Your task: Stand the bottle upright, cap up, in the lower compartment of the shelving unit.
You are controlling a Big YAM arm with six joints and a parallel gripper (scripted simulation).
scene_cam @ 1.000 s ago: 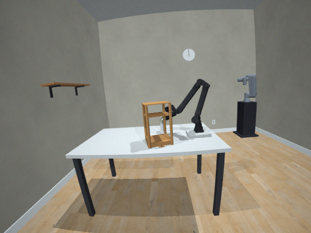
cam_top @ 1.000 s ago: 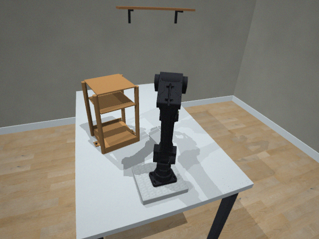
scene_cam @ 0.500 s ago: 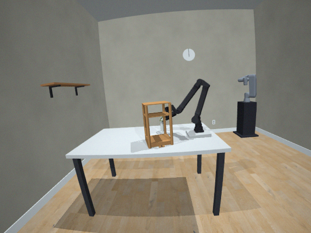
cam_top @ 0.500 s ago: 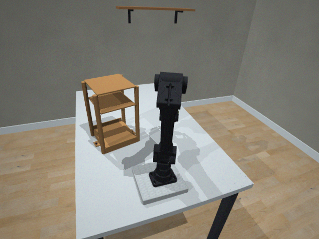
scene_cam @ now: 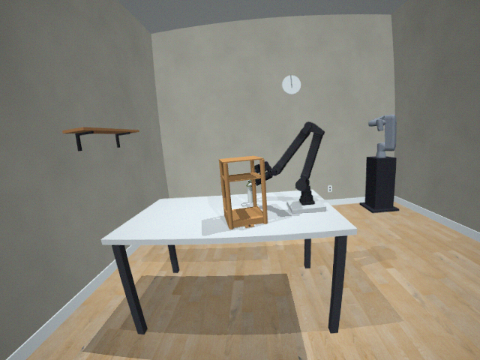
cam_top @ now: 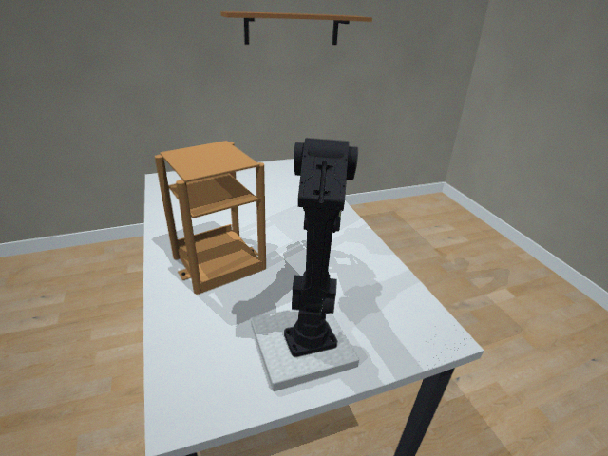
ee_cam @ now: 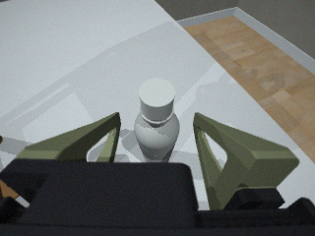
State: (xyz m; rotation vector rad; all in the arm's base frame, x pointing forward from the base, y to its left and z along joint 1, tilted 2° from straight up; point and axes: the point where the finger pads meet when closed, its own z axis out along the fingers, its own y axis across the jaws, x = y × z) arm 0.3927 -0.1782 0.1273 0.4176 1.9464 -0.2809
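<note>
Right now my hand is 20 mm above the bottle. Round my hand: shelving unit 30 mm ahead, 360 mm to the left, 50 mm above.
</note>
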